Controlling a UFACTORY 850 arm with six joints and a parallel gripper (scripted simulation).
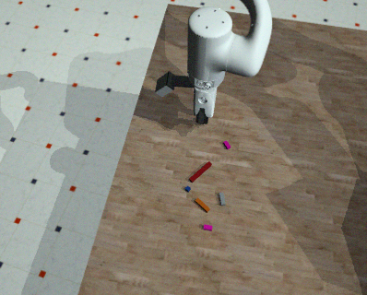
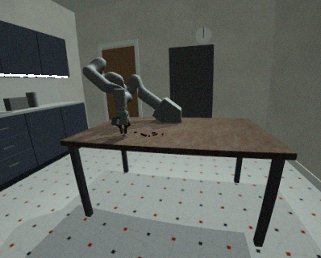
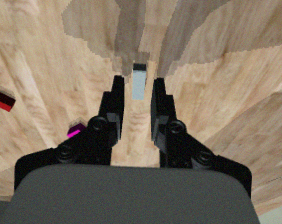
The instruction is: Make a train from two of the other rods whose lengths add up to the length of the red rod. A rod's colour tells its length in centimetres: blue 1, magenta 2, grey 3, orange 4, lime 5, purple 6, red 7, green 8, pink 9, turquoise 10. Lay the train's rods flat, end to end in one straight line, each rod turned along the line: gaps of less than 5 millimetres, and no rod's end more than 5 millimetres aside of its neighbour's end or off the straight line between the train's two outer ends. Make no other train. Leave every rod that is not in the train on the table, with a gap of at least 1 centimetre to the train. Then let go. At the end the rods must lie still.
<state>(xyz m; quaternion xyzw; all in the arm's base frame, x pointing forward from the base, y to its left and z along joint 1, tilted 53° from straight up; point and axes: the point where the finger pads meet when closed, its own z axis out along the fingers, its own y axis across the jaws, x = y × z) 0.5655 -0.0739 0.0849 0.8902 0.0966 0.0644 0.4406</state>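
The grey rod is 30 mm below my hand. From my hand the other things lie so: blue rod (200 mm to the left, 30 mm below, 10 mm behind); orange rod (240 mm to the left, 60 mm behind, 30 mm below); red rod (150 mm to the left, 30 mm below, 30 mm behind).
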